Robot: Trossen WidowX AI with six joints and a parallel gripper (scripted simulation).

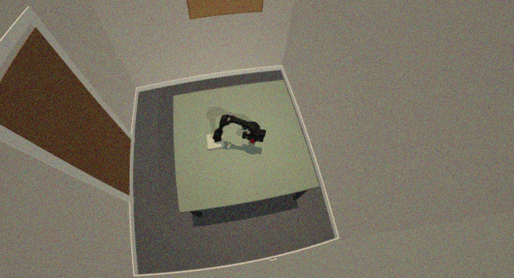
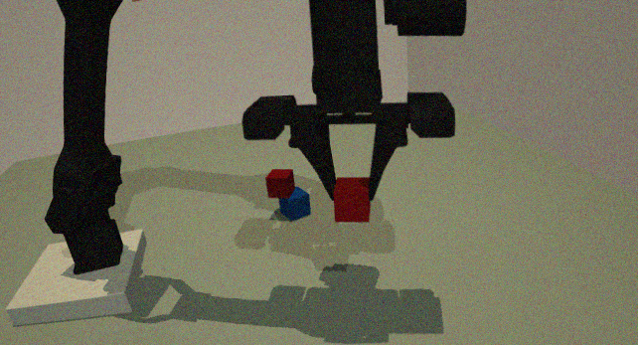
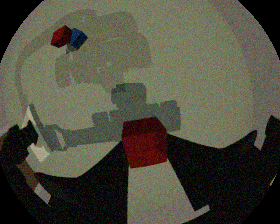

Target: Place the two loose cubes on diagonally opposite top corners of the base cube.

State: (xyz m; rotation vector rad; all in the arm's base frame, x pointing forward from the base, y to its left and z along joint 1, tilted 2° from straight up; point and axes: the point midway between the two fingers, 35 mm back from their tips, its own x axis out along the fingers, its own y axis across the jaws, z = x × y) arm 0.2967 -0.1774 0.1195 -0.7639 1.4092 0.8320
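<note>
The blue base cube is 21 cm to the left of my gripper tip and 10 cm below it.
</note>
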